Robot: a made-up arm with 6 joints.
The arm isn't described. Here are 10 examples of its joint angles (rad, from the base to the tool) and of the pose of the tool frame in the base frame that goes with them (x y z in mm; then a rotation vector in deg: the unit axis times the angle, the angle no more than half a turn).
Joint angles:
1: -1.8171 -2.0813 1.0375 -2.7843 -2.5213 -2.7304
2: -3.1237 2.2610 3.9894 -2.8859 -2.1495 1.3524
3: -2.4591 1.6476 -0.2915 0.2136 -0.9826 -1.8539
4: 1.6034 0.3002 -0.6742 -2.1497 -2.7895 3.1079
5: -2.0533 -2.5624 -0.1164 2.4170 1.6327 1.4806
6: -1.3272 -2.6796 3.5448 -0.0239 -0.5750 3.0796
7: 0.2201 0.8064 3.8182 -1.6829 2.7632 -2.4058
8: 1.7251 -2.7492 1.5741 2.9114 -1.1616 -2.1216
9: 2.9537 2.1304 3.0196 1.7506 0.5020 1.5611
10: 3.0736 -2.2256 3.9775 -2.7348 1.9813 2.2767
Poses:
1: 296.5 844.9 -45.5 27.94 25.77 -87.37
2: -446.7 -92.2 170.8 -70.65 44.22 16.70
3: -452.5 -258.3 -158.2 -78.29 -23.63 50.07
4: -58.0 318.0 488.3 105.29 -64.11 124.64
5: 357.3 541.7 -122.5 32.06 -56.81 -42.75
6: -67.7 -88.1 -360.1 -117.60 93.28 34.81
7: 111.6 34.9 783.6 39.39 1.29 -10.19
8: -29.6 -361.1 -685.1 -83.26 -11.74 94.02
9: -672.5 112.0 213.9 15.30 -131.27 -31.79
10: 145.0 -90.0 -221.2 -94.83 17.60 67.24
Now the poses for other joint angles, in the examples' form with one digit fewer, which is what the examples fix.
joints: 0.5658 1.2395 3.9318 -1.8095 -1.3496 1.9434
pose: 253 185 651 60.9 164.9 -13.4
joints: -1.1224 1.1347 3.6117 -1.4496 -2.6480 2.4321
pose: 140 -315 767 154.6 -34.4 -49.6
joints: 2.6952 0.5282 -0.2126 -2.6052 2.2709 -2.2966
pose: -521 166 492 153.8 -2.5 -4.7
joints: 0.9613 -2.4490 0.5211 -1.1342 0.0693 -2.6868
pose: -387 -618 -122 14.3 -44.5 -113.1
